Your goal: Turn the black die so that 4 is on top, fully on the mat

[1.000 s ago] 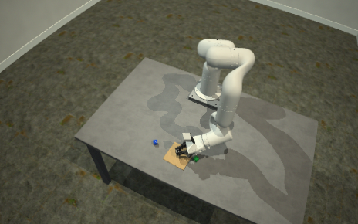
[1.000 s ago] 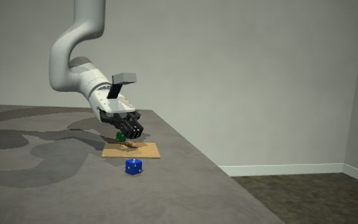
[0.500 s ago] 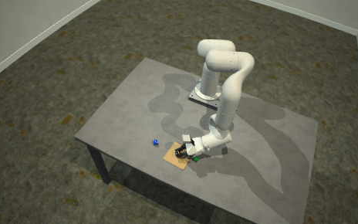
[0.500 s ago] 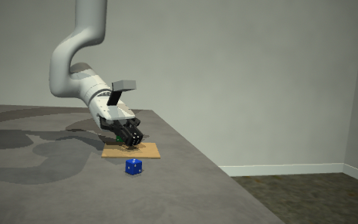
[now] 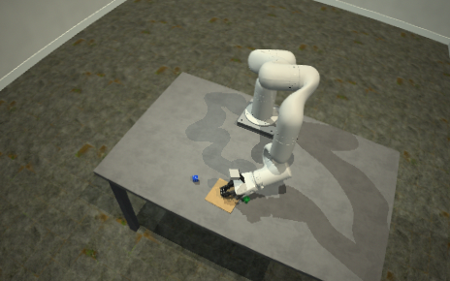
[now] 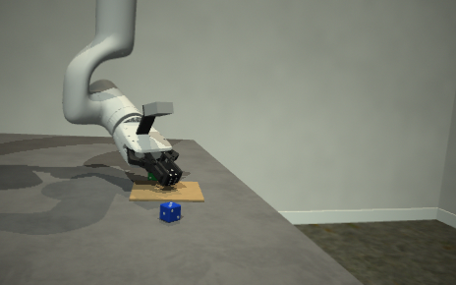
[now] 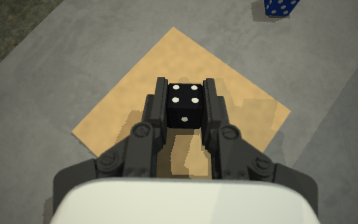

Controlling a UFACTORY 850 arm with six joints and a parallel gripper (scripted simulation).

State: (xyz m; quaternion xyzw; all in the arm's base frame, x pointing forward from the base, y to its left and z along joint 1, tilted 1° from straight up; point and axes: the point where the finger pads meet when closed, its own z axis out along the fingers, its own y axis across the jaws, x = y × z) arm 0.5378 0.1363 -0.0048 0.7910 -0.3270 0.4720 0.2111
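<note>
Right now the black die is 1 cm below my hand. Also, from my hand: blue die 16 cm to the right, 3 cm below, 2 cm ahead; green die 10 cm to the left, 4 cm behind, 3 cm below; tan mat 4 cm below.
</note>
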